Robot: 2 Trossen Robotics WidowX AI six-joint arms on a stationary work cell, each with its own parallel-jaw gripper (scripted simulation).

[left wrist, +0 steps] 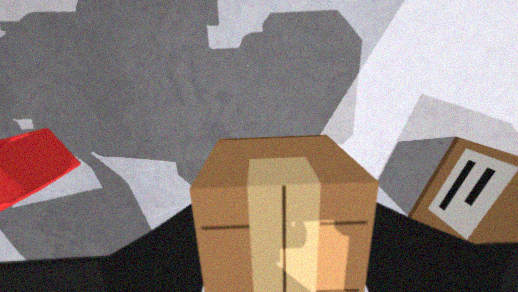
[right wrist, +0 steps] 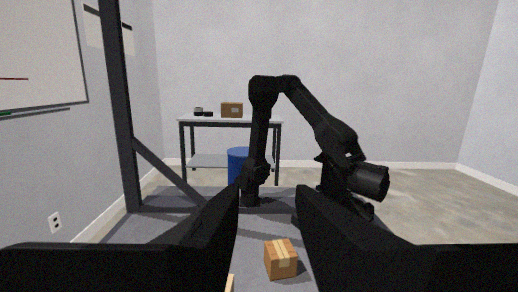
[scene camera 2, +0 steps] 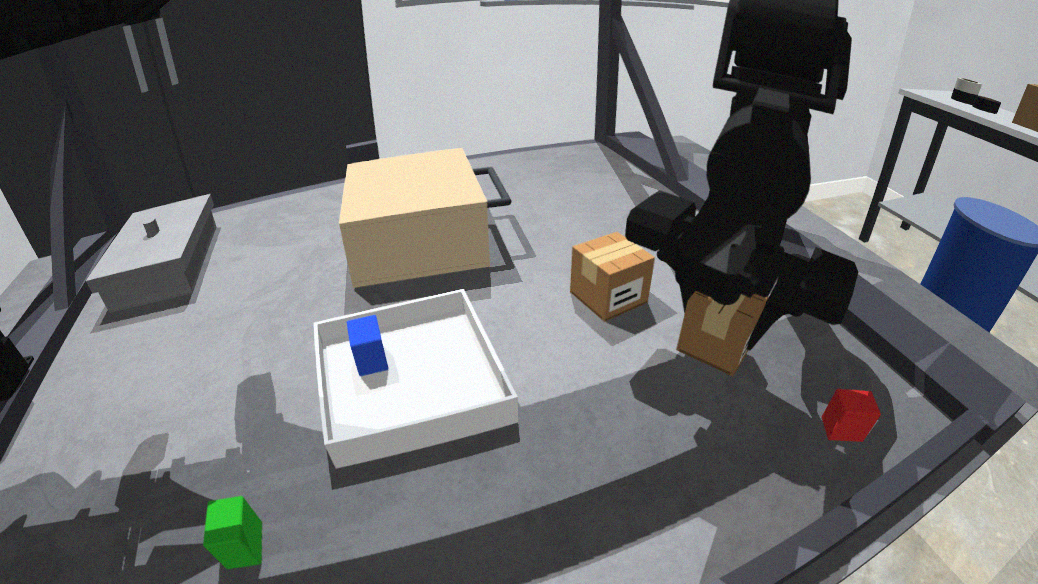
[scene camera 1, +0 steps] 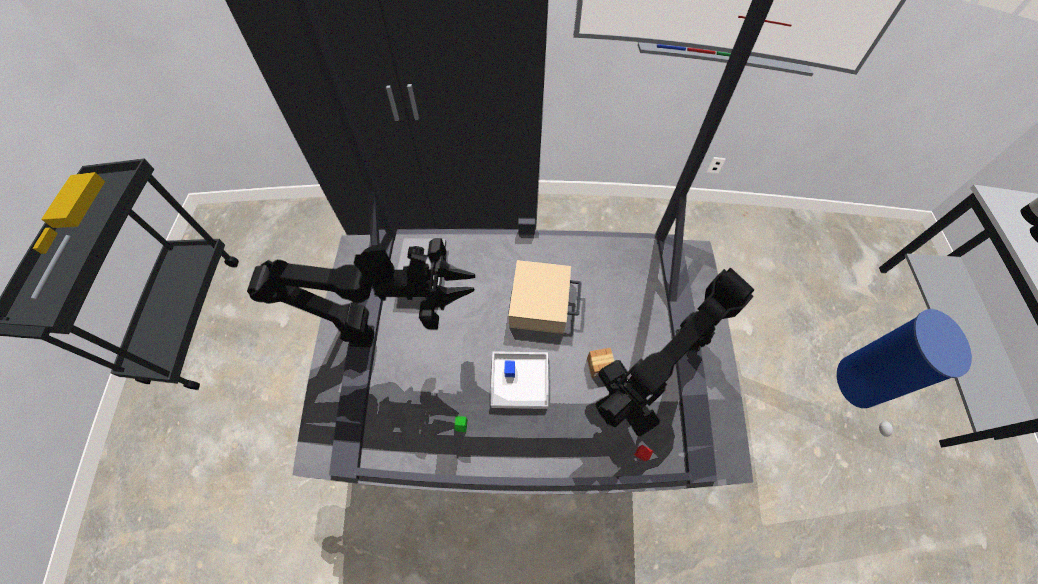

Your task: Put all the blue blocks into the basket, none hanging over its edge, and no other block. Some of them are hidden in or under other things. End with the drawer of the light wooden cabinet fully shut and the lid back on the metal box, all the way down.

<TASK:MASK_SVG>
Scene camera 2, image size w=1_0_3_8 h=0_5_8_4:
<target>my left gripper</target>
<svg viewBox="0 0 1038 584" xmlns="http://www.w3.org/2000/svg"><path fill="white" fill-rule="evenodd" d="M630 211L625 231L627 241L657 251L658 259L667 263L675 271L675 279L680 286L684 314L687 301L695 291L712 298L715 302L722 305L734 304L741 294L749 298L753 294L764 298L769 296L750 336L747 350L750 351L766 331L780 317L786 314L801 316L803 313L806 313L831 325L841 324L851 301L858 276L855 262L815 247L811 259L799 254L784 252L784 247L780 246L787 220L769 226L742 223L722 210L713 198L710 190L708 198L696 216L696 206L693 201L660 190Z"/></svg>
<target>my right gripper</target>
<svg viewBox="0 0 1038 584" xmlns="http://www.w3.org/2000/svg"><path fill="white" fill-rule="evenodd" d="M0 42L12 51L23 53L122 23L133 25L159 18L159 9L170 0L0 0Z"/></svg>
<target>light wooden cabinet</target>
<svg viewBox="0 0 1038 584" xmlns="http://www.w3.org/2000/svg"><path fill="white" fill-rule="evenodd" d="M495 170L492 167L472 169L462 148L348 164L339 226L353 288L490 267L487 208L508 206L512 203ZM475 175L489 174L501 199L486 200Z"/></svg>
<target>white basket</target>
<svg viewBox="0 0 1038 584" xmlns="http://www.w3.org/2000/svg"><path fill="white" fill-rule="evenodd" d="M464 289L314 323L324 445L335 468L397 455L518 423L518 396ZM376 315L389 369L359 376L350 347L347 321Z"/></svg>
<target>red block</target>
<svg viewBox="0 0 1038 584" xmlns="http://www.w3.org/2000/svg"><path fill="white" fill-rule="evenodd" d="M837 389L822 415L828 440L863 442L881 415L871 391Z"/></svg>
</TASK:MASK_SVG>
